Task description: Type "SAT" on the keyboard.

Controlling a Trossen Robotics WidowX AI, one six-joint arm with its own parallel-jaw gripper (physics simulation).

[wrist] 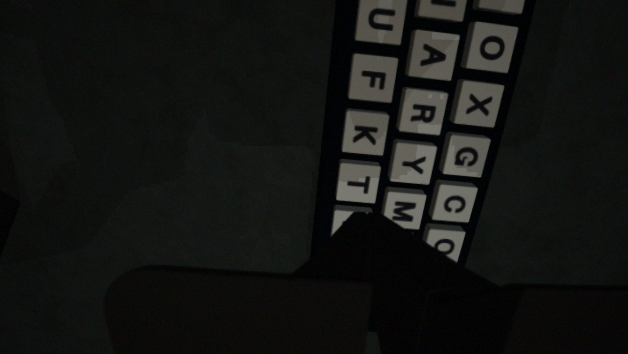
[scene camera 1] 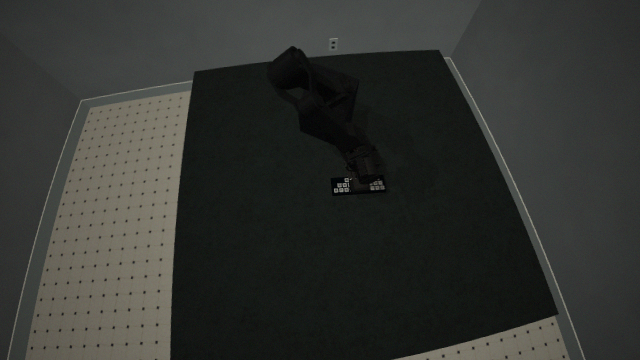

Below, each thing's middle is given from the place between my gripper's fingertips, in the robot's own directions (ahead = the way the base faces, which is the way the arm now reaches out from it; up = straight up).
My gripper is now 3 cm short of the black keyboard [wrist: 420, 151], 2 cm to the right of it and 3 cm above it.
